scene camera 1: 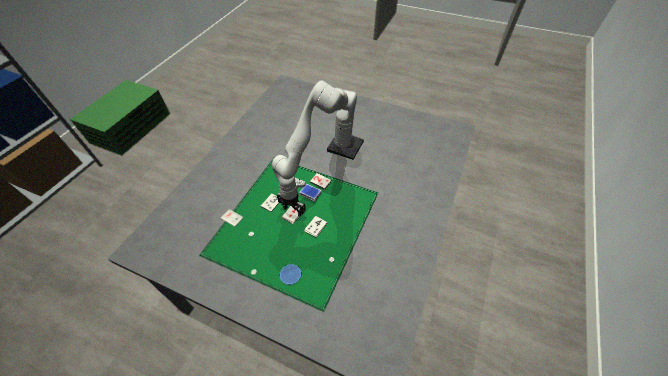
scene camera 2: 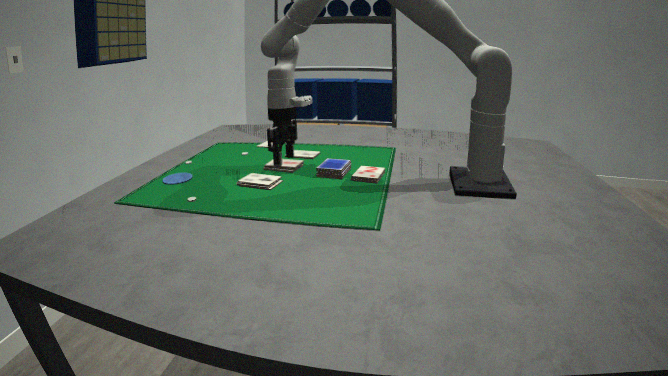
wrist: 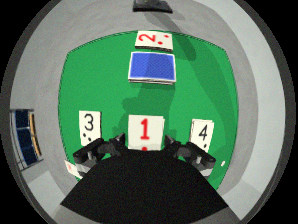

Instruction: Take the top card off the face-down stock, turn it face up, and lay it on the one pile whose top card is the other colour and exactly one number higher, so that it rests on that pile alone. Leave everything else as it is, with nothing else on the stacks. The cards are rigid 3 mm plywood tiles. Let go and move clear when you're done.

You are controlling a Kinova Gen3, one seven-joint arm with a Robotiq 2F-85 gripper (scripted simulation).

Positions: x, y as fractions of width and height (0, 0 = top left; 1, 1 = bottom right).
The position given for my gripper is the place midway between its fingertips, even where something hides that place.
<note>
In view: my gripper (wrist: 0.48, 0.62) and a green mat (wrist: 0.32, 0.35).
</note>
